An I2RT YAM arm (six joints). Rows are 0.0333 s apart.
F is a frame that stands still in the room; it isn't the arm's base.
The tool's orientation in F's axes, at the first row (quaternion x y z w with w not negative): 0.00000, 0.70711, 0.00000, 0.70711
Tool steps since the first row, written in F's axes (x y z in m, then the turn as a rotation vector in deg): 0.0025, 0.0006, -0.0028, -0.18, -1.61, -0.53; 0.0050, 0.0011, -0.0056, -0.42, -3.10, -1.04; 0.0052, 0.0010, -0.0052, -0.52, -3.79, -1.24; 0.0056, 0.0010, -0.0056, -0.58, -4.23, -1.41; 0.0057, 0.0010, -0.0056, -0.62, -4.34, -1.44; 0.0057, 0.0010, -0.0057, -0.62, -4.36, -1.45; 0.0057, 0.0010, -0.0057, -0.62, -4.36, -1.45
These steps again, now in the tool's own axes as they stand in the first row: 0.0028, 0.0006, 0.0025, 0.53, -1.61, -0.18; 0.0056, 0.0011, 0.0050, 1.04, -3.10, -0.42; 0.0052, 0.0010, 0.0052, 1.24, -3.79, -0.52; 0.0056, 0.0010, 0.0056, 1.41, -4.23, -0.58; 0.0056, 0.0010, 0.0057, 1.44, -4.34, -0.62; 0.0057, 0.0010, 0.0057, 1.45, -4.36, -0.62; 0.0057, 0.0010, 0.0057, 1.45, -4.36, -0.62
